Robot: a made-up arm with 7 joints. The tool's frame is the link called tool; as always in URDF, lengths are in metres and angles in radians. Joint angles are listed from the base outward.
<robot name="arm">
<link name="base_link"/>
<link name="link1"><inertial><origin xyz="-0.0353 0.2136 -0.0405"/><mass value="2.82"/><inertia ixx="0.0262" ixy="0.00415" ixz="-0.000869" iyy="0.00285" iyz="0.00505" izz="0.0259"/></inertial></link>
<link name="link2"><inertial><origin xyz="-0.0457 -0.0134 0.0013"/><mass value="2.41"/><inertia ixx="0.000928" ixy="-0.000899" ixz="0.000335" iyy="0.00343" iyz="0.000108" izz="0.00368"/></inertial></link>
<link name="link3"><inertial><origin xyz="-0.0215 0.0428 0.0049"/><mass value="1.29"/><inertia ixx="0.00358" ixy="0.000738" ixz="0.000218" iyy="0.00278" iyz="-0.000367" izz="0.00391"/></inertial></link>
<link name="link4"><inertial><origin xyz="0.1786 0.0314 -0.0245"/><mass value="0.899"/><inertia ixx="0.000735" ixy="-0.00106" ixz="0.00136" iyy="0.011" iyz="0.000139" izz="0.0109"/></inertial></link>
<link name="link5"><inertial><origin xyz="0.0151 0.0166 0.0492"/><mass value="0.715"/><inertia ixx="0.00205" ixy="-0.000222" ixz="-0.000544" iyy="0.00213" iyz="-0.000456" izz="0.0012"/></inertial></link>
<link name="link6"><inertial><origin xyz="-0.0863 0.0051 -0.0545"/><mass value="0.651"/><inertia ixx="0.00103" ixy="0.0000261" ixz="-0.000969" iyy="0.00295" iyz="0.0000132" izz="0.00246"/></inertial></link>
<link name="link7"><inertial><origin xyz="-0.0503 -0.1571 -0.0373"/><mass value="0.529"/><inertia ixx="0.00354" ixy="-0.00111" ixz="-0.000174" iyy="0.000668" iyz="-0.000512" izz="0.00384"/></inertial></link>
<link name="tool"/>
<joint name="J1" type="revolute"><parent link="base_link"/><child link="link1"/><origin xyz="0 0 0.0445"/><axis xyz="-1 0 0"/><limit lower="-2.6" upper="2.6"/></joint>
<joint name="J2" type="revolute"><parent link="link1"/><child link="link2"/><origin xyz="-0.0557 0.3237 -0.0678"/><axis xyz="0 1 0"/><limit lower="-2.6" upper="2.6"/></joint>
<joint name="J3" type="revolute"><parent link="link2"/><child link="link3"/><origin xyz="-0.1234 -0.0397 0.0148"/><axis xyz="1 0 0"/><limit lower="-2.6" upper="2.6"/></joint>
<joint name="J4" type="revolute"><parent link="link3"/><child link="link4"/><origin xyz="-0.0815 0.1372 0.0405"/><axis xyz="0 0 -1"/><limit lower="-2.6" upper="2.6"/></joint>
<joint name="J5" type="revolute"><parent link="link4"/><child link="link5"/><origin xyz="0.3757 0.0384 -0.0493"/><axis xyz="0 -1 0"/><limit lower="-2.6" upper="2.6"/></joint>
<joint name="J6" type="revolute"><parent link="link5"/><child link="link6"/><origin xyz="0.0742 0.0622 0.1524"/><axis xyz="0 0 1"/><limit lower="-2.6" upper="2.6"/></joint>
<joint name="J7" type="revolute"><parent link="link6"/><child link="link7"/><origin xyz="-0.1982 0.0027 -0.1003"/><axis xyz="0 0 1"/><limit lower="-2.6" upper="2.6"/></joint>
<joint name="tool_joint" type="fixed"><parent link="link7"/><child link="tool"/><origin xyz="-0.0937 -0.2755 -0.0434"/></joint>
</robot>
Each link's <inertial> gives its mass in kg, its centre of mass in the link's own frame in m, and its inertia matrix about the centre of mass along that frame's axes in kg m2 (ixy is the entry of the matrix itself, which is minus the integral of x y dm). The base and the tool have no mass. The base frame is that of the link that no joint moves.
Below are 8 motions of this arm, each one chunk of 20 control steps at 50 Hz.
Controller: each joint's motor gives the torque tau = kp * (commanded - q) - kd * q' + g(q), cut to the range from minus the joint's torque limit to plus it. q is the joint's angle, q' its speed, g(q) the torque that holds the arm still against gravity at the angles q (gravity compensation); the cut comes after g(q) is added. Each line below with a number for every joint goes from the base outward.
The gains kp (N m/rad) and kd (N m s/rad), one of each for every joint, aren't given. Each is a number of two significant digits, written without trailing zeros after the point. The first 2 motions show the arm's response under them.
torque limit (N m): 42 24 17 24 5.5 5.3 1.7
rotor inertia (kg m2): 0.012 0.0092 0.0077 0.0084 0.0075 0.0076 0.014
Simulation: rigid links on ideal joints. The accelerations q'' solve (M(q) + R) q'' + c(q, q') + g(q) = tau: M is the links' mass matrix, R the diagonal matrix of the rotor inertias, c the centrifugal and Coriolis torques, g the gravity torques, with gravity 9.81 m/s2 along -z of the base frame. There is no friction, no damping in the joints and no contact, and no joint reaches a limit. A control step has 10 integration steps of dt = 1/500 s. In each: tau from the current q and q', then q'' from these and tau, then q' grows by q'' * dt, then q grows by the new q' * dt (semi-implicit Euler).
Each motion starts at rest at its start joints. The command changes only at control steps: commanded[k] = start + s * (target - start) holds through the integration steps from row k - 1 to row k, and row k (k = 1, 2, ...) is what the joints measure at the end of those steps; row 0 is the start. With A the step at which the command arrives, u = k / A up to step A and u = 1 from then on. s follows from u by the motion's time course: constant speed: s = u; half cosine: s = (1 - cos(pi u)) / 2; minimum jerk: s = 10 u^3 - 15 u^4 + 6 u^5; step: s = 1 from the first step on.
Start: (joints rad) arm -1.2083 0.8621 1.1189 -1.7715 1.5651 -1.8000 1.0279
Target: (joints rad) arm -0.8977 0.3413 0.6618 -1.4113 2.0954 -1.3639 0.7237
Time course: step
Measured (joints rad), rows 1 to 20:
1: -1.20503 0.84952 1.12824 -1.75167 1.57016 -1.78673 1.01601
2: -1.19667 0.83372 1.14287 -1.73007 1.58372 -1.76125 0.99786
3: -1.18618 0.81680 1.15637 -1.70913 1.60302 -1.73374 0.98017
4: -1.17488 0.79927 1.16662 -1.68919 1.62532 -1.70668 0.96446
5: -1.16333 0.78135 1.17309 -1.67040 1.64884 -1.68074 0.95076
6: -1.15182 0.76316 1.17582 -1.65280 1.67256 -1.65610 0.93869
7: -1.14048 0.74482 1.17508 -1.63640 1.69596 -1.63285 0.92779
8: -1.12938 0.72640 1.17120 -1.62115 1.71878 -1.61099 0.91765
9: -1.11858 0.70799 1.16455 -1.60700 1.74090 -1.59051 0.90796
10: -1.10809 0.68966 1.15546 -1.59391 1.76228 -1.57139 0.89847
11: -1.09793 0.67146 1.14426 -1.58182 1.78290 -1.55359 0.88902
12: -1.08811 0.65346 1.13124 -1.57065 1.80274 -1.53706 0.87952
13: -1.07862 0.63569 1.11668 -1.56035 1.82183 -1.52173 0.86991
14: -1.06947 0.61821 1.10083 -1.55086 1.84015 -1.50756 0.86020
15: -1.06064 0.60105 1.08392 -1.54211 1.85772 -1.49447 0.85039
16: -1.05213 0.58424 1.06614 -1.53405 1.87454 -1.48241 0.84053
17: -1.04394 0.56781 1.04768 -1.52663 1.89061 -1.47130 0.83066
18: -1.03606 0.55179 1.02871 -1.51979 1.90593 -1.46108 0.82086
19: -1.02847 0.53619 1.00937 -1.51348 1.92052 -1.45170 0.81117
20: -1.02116 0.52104 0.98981 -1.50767 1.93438 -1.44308 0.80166
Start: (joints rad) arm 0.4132 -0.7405 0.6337 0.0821 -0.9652 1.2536 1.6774
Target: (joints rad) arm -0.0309 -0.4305 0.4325 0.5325 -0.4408 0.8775 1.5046
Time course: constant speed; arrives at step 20
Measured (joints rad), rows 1 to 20:
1: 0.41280 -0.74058 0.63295 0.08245 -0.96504 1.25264 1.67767
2: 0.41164 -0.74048 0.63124 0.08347 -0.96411 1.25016 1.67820
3: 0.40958 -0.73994 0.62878 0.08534 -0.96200 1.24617 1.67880
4: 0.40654 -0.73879 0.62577 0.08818 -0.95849 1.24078 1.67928
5: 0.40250 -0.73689 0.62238 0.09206 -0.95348 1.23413 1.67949
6: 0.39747 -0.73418 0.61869 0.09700 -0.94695 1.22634 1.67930
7: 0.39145 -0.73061 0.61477 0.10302 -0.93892 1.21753 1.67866
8: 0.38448 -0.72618 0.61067 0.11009 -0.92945 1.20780 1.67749
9: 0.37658 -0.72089 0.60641 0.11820 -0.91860 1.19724 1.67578
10: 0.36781 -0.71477 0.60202 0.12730 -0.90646 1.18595 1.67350
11: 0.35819 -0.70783 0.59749 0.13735 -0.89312 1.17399 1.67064
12: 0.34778 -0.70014 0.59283 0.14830 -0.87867 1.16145 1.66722
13: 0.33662 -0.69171 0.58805 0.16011 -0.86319 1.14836 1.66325
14: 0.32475 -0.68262 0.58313 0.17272 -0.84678 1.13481 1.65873
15: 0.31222 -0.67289 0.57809 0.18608 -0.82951 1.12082 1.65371
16: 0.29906 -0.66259 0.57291 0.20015 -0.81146 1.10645 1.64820
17: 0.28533 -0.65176 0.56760 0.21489 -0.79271 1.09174 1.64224
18: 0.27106 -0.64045 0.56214 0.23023 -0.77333 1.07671 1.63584
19: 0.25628 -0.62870 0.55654 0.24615 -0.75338 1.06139 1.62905
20: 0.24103 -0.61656 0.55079 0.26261 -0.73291 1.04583 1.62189
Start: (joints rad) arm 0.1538 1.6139 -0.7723 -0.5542 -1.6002 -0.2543 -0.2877
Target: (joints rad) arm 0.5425 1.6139 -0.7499 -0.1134 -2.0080 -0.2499 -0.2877
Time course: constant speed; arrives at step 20
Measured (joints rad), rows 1 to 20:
1: 0.15407 1.61452 -0.77218 -0.55380 -1.60007 -0.25488 -0.28779
2: 0.15487 1.61607 -0.77187 -0.55276 -1.59998 -0.25620 -0.28825
3: 0.15631 1.61845 -0.77134 -0.55100 -1.60026 -0.25811 -0.28922
4: 0.15843 1.62148 -0.77061 -0.54846 -1.60116 -0.26047 -0.29073
5: 0.16128 1.62498 -0.76970 -0.54513 -1.60288 -0.26315 -0.29276
6: 0.16485 1.62878 -0.76864 -0.54096 -1.60553 -0.26605 -0.29525
7: 0.16916 1.63273 -0.76746 -0.53594 -1.60918 -0.26906 -0.29811
8: 0.17420 1.63670 -0.76617 -0.53006 -1.61385 -0.27213 -0.30127
9: 0.17997 1.64058 -0.76480 -0.52333 -1.61955 -0.27518 -0.30465
10: 0.18646 1.64427 -0.76337 -0.51574 -1.62628 -0.27817 -0.30820
11: 0.19366 1.64771 -0.76187 -0.50731 -1.63402 -0.28105 -0.31184
12: 0.20155 1.65084 -0.76033 -0.49806 -1.64274 -0.28380 -0.31552
13: 0.21012 1.65360 -0.75874 -0.48800 -1.65241 -0.28640 -0.31920
14: 0.21934 1.65597 -0.75712 -0.47715 -1.66299 -0.28883 -0.32285
15: 0.22920 1.65793 -0.75545 -0.46555 -1.67446 -0.29108 -0.32644
16: 0.23968 1.65946 -0.75375 -0.45322 -1.68676 -0.29315 -0.32995
17: 0.25075 1.66056 -0.75202 -0.44019 -1.69986 -0.29502 -0.33336
18: 0.26240 1.66124 -0.75025 -0.42649 -1.71371 -0.29670 -0.33665
19: 0.27458 1.66151 -0.74845 -0.41215 -1.72827 -0.29820 -0.33984
20: 0.28729 1.66138 -0.74661 -0.39720 -1.74349 -0.29951 -0.34290

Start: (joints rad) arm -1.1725 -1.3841 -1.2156 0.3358 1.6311 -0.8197 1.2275
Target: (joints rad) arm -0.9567 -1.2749 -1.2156 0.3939 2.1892 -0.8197 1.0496
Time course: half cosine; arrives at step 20
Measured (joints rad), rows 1 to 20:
1: -1.17248 -1.38410 -1.21557 0.33581 1.63121 -0.81971 1.22748
2: -1.17236 -1.38407 -1.21546 0.33587 1.63170 -0.81974 1.22739
3: -1.17206 -1.38398 -1.21522 0.33602 1.63294 -0.81982 1.22714
4: -1.17144 -1.38377 -1.21483 0.33629 1.63527 -0.81994 1.22664
5: -1.17042 -1.38338 -1.21430 0.33674 1.63901 -0.82010 1.22576
6: -1.16889 -1.38275 -1.21364 0.33739 1.64442 -0.82029 1.22442
7: -1.16678 -1.38182 -1.21287 0.33825 1.65172 -0.82050 1.22252
8: -1.16401 -1.38053 -1.21203 0.33933 1.66106 -0.82072 1.21998
9: -1.16054 -1.37883 -1.21115 0.34064 1.67250 -0.82092 1.21674
10: -1.15637 -1.37671 -1.21027 0.34217 1.68605 -0.82110 1.21277
11: -1.15149 -1.37413 -1.20941 0.34390 1.70164 -0.82125 1.20805
12: -1.14594 -1.37110 -1.20862 0.34581 1.71913 -0.82135 1.20259
13: -1.13975 -1.36762 -1.20793 0.34787 1.73832 -0.82142 1.19643
14: -1.13300 -1.36374 -1.20736 0.35004 1.75894 -0.82144 1.18964
15: -1.12578 -1.35950 -1.20695 0.35229 1.78068 -0.82141 1.18232
16: -1.11820 -1.35496 -1.20671 0.35458 1.80319 -0.82134 1.17456
17: -1.11038 -1.35019 -1.20666 0.35687 1.82607 -0.82123 1.16651
18: -1.10245 -1.34529 -1.20681 0.35911 1.84892 -0.82110 1.15831
19: -1.09455 -1.34036 -1.20716 0.36127 1.87131 -0.82093 1.15013
20: -1.08682 -1.33549 -1.20771 0.36331 1.89283 -0.82076 1.14212

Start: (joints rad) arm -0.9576 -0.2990 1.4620 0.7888 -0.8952 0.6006 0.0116
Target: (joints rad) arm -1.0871 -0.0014 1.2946 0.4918 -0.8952 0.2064 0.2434
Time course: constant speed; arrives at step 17
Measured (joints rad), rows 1 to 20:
1: -0.95763 -0.29834 1.46194 0.78842 -0.89530 0.60010 0.01219
2: -0.95785 -0.29663 1.46171 0.78740 -0.89555 0.59845 0.01389
3: -0.95835 -0.29379 1.46123 0.78564 -0.89592 0.59537 0.01675
4: -0.95920 -0.28984 1.46045 0.78307 -0.89633 0.59076 0.02068
5: -0.96041 -0.28483 1.45935 0.77968 -0.89676 0.58460 0.02553
6: -0.96198 -0.27884 1.45788 0.77545 -0.89715 0.57692 0.03117
7: -0.96390 -0.27197 1.45604 0.77040 -0.89750 0.56780 0.03746
8: -0.96617 -0.26428 1.45381 0.76457 -0.89780 0.55731 0.04431
9: -0.96875 -0.25585 1.45119 0.75797 -0.89802 0.54554 0.05161
10: -0.97165 -0.24675 1.44819 0.75065 -0.89817 0.53259 0.05929
11: -0.97483 -0.23703 1.44481 0.74264 -0.89824 0.51855 0.06731
12: -0.97829 -0.22676 1.44106 0.73398 -0.89824 0.50352 0.07561
13: -0.98200 -0.21597 1.43695 0.72471 -0.89817 0.48757 0.08417
14: -0.98595 -0.20471 1.43250 0.71486 -0.89803 0.47079 0.09295
15: -0.99013 -0.19302 1.42772 0.70448 -0.89782 0.45327 0.10193
16: -0.99452 -0.18094 1.42264 0.69359 -0.89756 0.43507 0.11110
17: -0.99911 -0.16849 1.41727 0.68222 -0.89724 0.41627 0.12045
18: -1.00386 -0.15638 1.41170 0.67079 -0.89688 0.39743 0.12942
19: -1.00858 -0.14504 1.40609 0.65954 -0.89644 0.37928 0.13753
20: -1.01318 -0.13458 1.40053 0.64864 -0.89596 0.36215 0.14473

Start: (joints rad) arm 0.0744 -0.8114 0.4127 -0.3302 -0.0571 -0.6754 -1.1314
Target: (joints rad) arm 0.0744 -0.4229 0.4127 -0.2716 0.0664 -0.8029 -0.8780
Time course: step
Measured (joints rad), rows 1 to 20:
1: 0.07593 -0.80189 0.41568 -0.33156 -0.04707 -0.68007 -1.12248
2: 0.07773 -0.78648 0.41902 -0.33242 -0.03293 -0.68793 -1.10629
3: 0.07905 -0.76940 0.42122 -0.33212 -0.01991 -0.69611 -1.08837
4: 0.07991 -0.75147 0.42243 -0.33089 -0.00873 -0.70394 -1.07062
5: 0.08040 -0.73308 0.42291 -0.32897 0.00059 -0.71134 -1.05377
6: 0.08061 -0.71454 0.42287 -0.32657 0.00819 -0.71835 -1.03812
7: 0.08059 -0.69612 0.42250 -0.32382 0.01428 -0.72502 -1.02378
8: 0.08041 -0.67800 0.42194 -0.32086 0.01905 -0.73139 -1.01077
9: 0.08011 -0.66036 0.42130 -0.31778 0.02274 -0.73749 -0.99905
10: 0.07970 -0.64332 0.42063 -0.31465 0.02551 -0.74332 -0.98856
11: 0.07924 -0.62698 0.42001 -0.31153 0.02756 -0.74888 -0.97921
12: 0.07873 -0.61139 0.41945 -0.30847 0.02904 -0.75417 -0.97090
13: 0.07820 -0.59662 0.41899 -0.30549 0.03008 -0.75919 -0.96354
14: 0.07766 -0.58267 0.41863 -0.30263 0.03078 -0.76391 -0.95701
15: 0.07713 -0.56956 0.41836 -0.29990 0.03126 -0.76834 -0.95123
16: 0.07660 -0.55729 0.41819 -0.29731 0.03157 -0.77247 -0.94609
17: 0.07610 -0.54584 0.41811 -0.29488 0.03180 -0.77630 -0.94152
18: 0.07562 -0.53519 0.41811 -0.29259 0.03197 -0.77983 -0.93743
19: 0.07517 -0.52531 0.41816 -0.29046 0.03214 -0.78307 -0.93375
20: 0.07474 -0.51618 0.41827 -0.28848 0.03233 -0.78602 -0.93043

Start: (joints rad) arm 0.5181 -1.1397 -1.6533 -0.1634 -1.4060 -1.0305 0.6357
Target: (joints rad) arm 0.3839 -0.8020 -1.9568 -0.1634 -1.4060 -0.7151 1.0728
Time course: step
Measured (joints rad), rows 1 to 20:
1: 0.51487 -1.13408 -1.65809 -0.16262 -1.40357 -1.01710 0.63598
2: 0.50883 -1.12202 -1.66647 -0.16076 -1.40130 -0.99470 0.64304
3: 0.50202 -1.10700 -1.67586 -0.15882 -1.40033 -0.97073 0.65769
4: 0.49521 -1.09069 -1.68556 -0.15723 -1.40020 -0.94721 0.67797
5: 0.48867 -1.07391 -1.69536 -0.15609 -1.40042 -0.92489 0.70185
6: 0.48249 -1.05712 -1.70517 -0.15536 -1.40071 -0.90412 0.72765
7: 0.47670 -1.04060 -1.71494 -0.15499 -1.40094 -0.88505 0.75414
8: 0.47127 -1.02452 -1.72464 -0.15494 -1.40108 -0.86771 0.78043
9: 0.46620 -1.00900 -1.73424 -0.15514 -1.40117 -0.85207 0.80591
10: 0.46145 -0.99412 -1.74372 -0.15555 -1.40122 -0.83805 0.83018
11: 0.45702 -0.97992 -1.75304 -0.15612 -1.40127 -0.82554 0.85298
12: 0.45287 -0.96643 -1.76219 -0.15683 -1.40134 -0.81439 0.87421
13: 0.44898 -0.95366 -1.77113 -0.15763 -1.40145 -0.80449 0.89380
14: 0.44534 -0.94160 -1.77984 -0.15849 -1.40159 -0.79569 0.91178
15: 0.44192 -0.93025 -1.78830 -0.15939 -1.40177 -0.78788 0.92820
16: 0.43872 -0.91960 -1.79650 -0.16030 -1.40198 -0.78095 0.94313
17: 0.43571 -0.90962 -1.80442 -0.16121 -1.40222 -0.77478 0.95667
18: 0.43289 -0.90030 -1.81205 -0.16210 -1.40247 -0.76928 0.96892
19: 0.43023 -0.89161 -1.81937 -0.16296 -1.40274 -0.76437 0.97997
20: 0.42772 -0.88354 -1.82640 -0.16377 -1.40302 -0.75999 0.98993

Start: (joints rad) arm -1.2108 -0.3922 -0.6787 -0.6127 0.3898 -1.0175 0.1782
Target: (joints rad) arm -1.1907 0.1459 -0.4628 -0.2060 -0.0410 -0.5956 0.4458
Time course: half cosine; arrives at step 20
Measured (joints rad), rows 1 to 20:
1: -1.21078 -0.39210 -0.67867 -0.61260 0.38977 -1.01746 0.17820
2: -1.21069 -0.39162 -0.67857 -0.61217 0.38959 -1.01722 0.17820
3: -1.21050 -0.39045 -0.67834 -0.61114 0.38907 -1.01650 0.17821
4: -1.21018 -0.38823 -0.67796 -0.60924 0.38797 -1.01498 0.17829
5: -1.20973 -0.38467 -0.67740 -0.60629 0.38604 -1.01236 0.17854
6: -1.20913 -0.37948 -0.67662 -0.60209 0.38307 -1.00832 0.17911
7: -1.20840 -0.37244 -0.67559 -0.59654 0.37884 -1.00263 0.18015
8: -1.20752 -0.36340 -0.67427 -0.58957 0.37320 -0.99511 0.18181
9: -1.20653 -0.35225 -0.67262 -0.58116 0.36603 -0.98564 0.18424
10: -1.20543 -0.33896 -0.67060 -0.57134 0.35726 -0.97416 0.18757
11: -1.20424 -0.32355 -0.66818 -0.56020 0.34689 -0.96071 0.19187
12: -1.20300 -0.30614 -0.66531 -0.54785 0.33494 -0.94538 0.19720
13: -1.20173 -0.28690 -0.66199 -0.53446 0.32150 -0.92833 0.20357
14: -1.20047 -0.26607 -0.65818 -0.52021 0.30669 -0.90981 0.21094
15: -1.19924 -0.24395 -0.65391 -0.50533 0.29070 -0.89008 0.21926
16: -1.19810 -0.22092 -0.64917 -0.49006 0.27373 -0.86950 0.22842
17: -1.19708 -0.19740 -0.64400 -0.47462 0.25604 -0.84845 0.23832
18: -1.19621 -0.17384 -0.63845 -0.45928 0.23791 -0.82732 0.24883
19: -1.19552 -0.15073 -0.63258 -0.44428 0.21965 -0.80656 0.25979
20: -1.19503 -0.12856 -0.62647 -0.42986 0.20161 -0.78657 0.27107

